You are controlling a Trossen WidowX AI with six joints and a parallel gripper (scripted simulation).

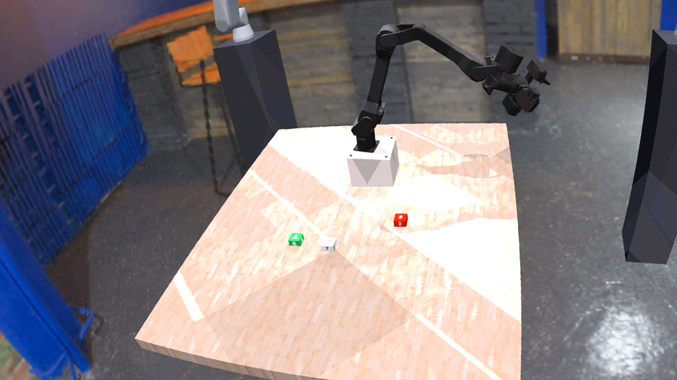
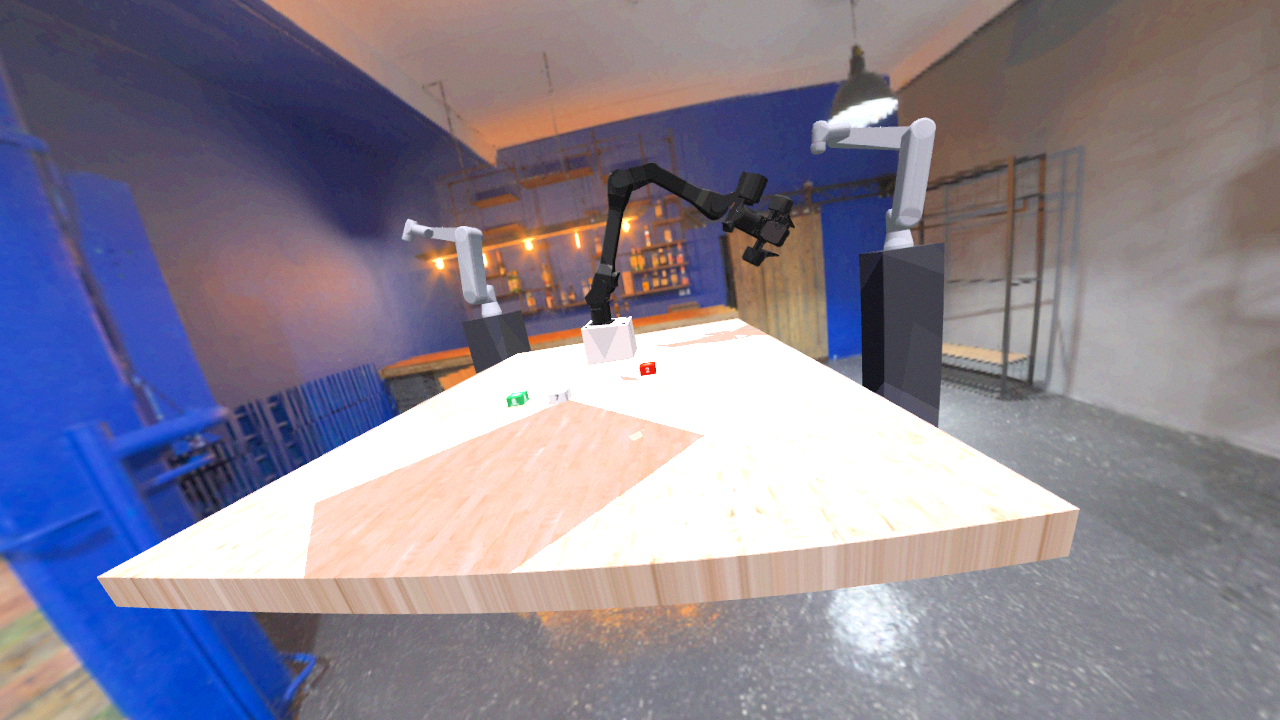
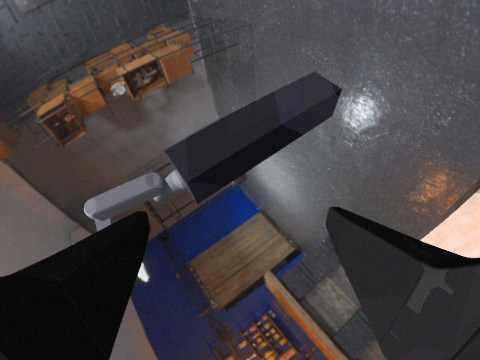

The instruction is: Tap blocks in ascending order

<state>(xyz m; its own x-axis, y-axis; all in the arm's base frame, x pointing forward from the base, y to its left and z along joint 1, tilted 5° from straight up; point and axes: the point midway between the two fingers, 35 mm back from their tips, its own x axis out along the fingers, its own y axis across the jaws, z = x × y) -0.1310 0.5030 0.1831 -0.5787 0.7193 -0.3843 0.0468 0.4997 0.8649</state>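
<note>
Right now my gripper tip is 380 mm to the left of the red block, 360 mm short of it and 230 mm above it. Also, from my gripper tip: white block 530 mm to the right, 490 mm ahead, 230 mm below; green block 630 mm to the right, 490 mm ahead, 230 mm below.
</note>
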